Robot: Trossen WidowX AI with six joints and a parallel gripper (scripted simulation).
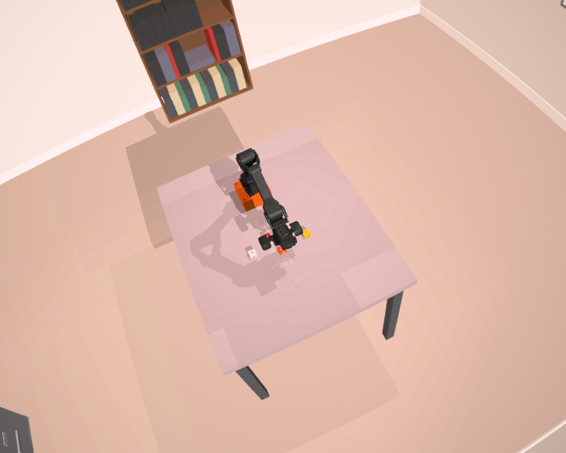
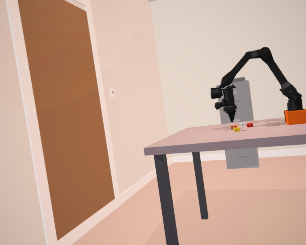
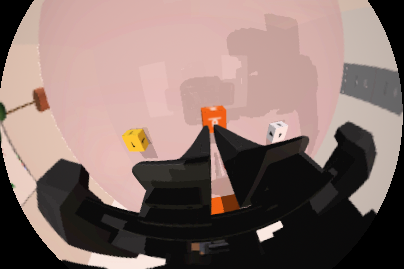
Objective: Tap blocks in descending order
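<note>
My gripper tip is now 3 cm above the orange block, 1 cm to the left of it and 1 cm past it. Also, from my gripper tip: yellow block (13 cm to the left, 3 cm below, 1 cm behind); then white block (13 cm to the right, 7 cm behind, 3 cm below); then red block (10 cm behind, 3 cm to the right, 3 cm below).
</note>
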